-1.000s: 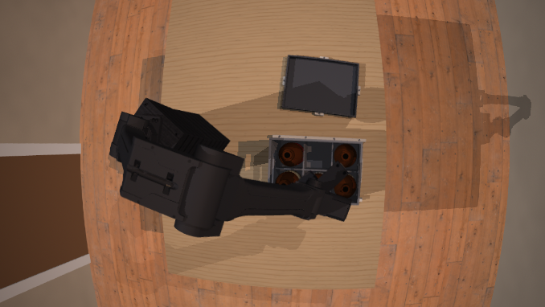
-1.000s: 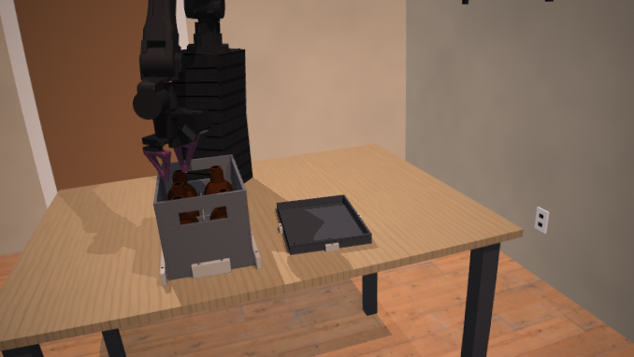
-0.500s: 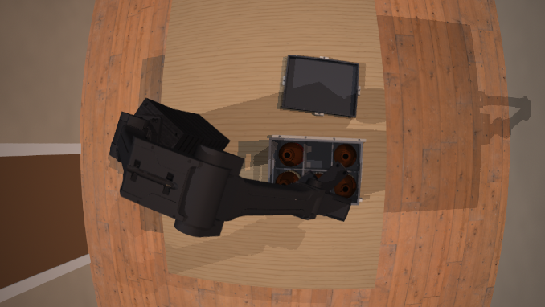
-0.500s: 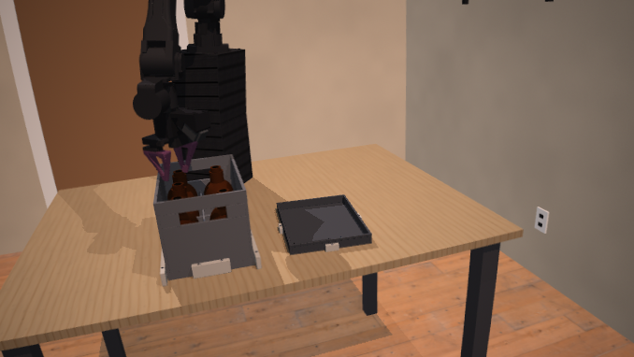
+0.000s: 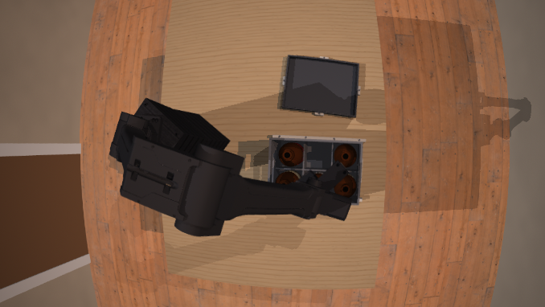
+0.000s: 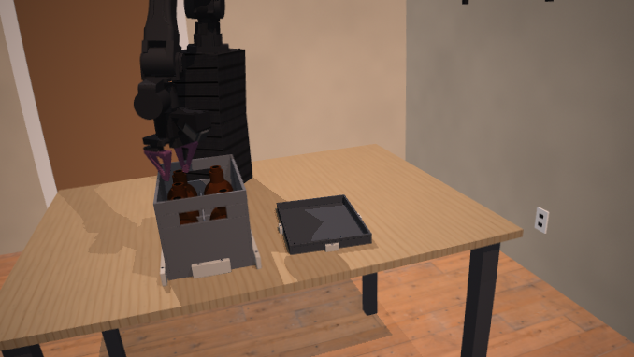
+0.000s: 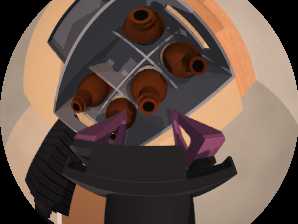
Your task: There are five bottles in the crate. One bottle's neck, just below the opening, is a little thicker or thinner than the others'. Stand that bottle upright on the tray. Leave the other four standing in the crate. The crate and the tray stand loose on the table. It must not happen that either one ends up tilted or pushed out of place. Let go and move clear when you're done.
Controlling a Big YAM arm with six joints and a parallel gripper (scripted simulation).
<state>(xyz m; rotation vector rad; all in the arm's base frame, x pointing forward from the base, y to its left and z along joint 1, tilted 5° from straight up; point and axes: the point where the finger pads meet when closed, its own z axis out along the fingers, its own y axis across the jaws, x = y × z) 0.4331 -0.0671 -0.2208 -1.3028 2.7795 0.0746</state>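
My gripper is now 10 mm past the grey crate, 50 mm to the right of it and 110 mm above it. From my hand the other things lie so: dark tray 30 mm behind, 320 mm to the left, 180 mm below.
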